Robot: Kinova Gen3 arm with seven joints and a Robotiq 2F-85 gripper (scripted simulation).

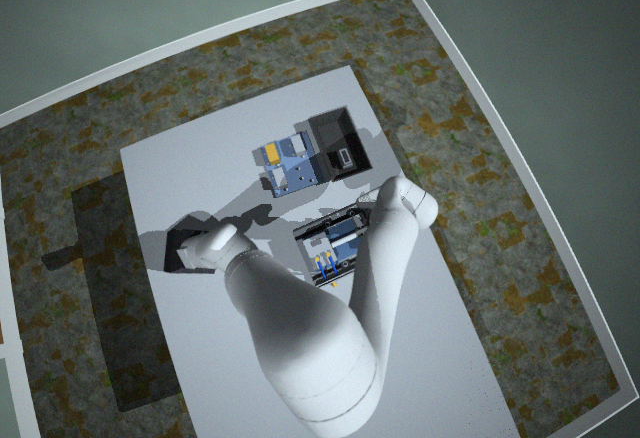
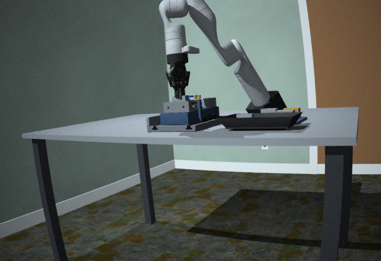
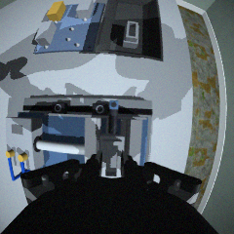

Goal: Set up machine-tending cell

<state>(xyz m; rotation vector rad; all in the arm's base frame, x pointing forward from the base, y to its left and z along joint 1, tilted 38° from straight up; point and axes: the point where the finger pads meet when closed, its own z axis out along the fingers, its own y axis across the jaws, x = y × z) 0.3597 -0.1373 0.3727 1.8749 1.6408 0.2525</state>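
My gripper is now 70 mm past the vise, 20 mm to the right of it and 80 mm above it. Round my hand: brass blank: 90 mm behind, 390 mm to the left, 100 mm below.
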